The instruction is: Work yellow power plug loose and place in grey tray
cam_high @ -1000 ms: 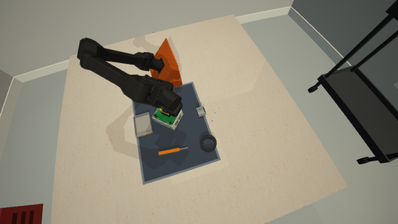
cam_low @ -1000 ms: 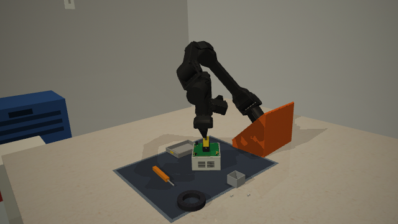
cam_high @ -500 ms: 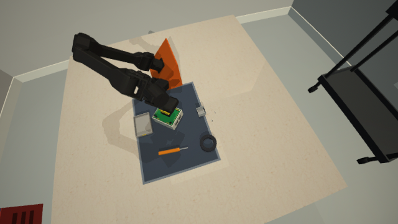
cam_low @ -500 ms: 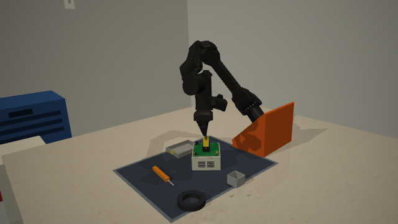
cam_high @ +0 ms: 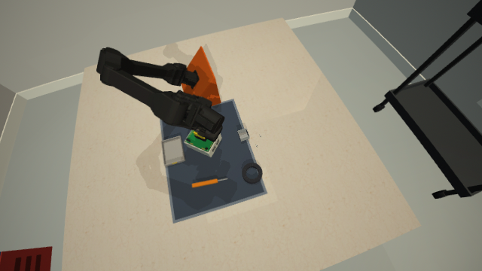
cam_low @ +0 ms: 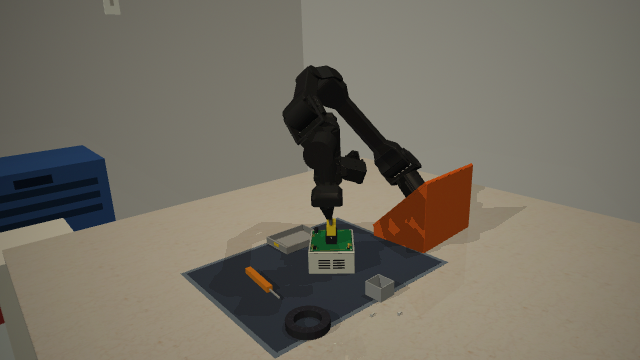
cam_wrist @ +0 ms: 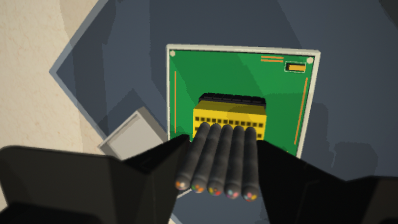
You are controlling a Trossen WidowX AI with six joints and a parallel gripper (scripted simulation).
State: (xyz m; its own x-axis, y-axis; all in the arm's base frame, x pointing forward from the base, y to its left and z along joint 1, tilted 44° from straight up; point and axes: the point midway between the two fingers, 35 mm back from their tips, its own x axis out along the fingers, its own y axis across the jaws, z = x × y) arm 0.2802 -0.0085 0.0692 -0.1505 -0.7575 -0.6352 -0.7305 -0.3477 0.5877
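Now: gripper tip 2 cm above the yellow power plug. Round my gripper tip: dark mat: 5 cm ahead, 11 cm below.
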